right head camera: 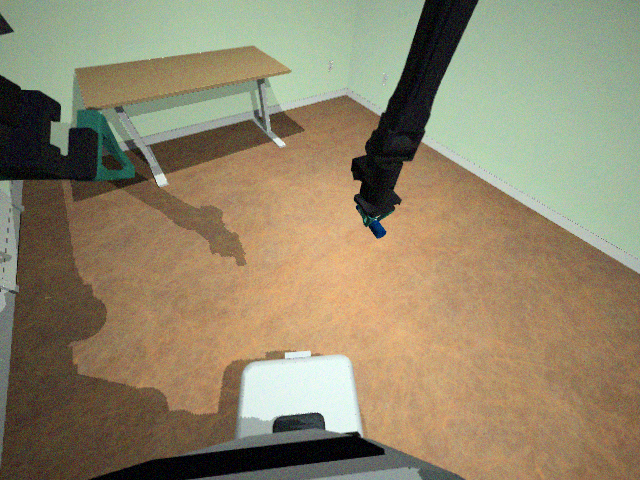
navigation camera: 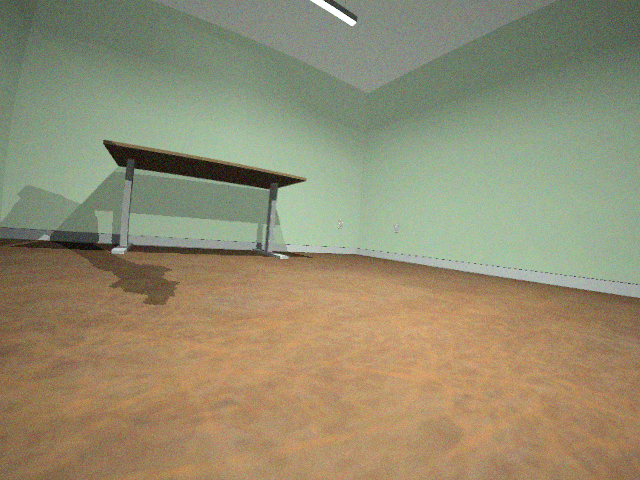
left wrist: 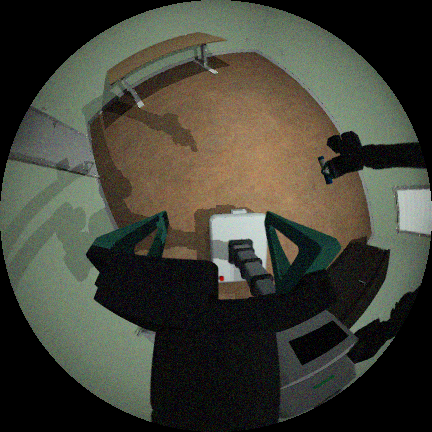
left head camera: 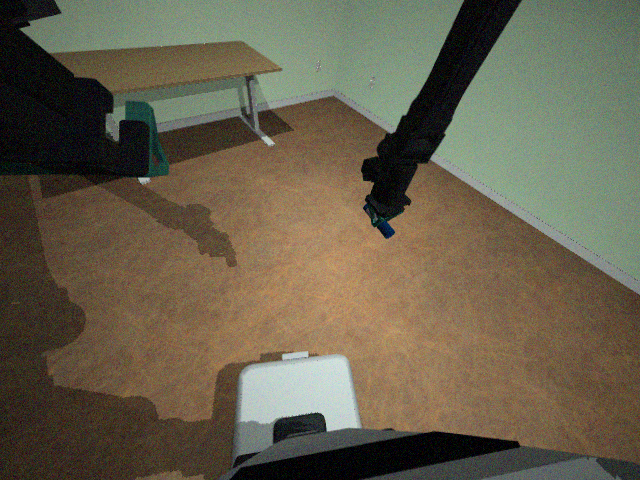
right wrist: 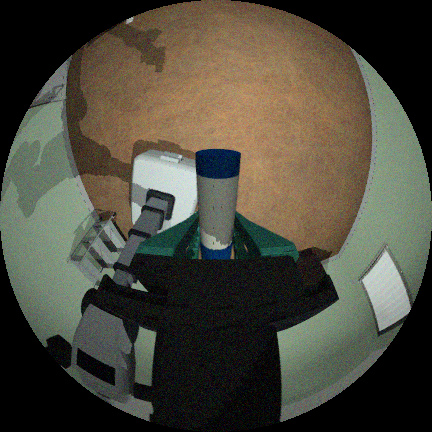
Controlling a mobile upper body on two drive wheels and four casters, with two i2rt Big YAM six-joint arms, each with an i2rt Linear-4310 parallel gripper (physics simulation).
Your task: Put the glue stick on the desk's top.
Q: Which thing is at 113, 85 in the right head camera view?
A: A wooden desk.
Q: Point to a glue stick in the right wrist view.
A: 217, 170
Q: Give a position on a dark cabinet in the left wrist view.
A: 358, 272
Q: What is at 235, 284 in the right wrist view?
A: The right gripper.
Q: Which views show the left gripper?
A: The right head camera view, the left wrist view and the left head camera view only.
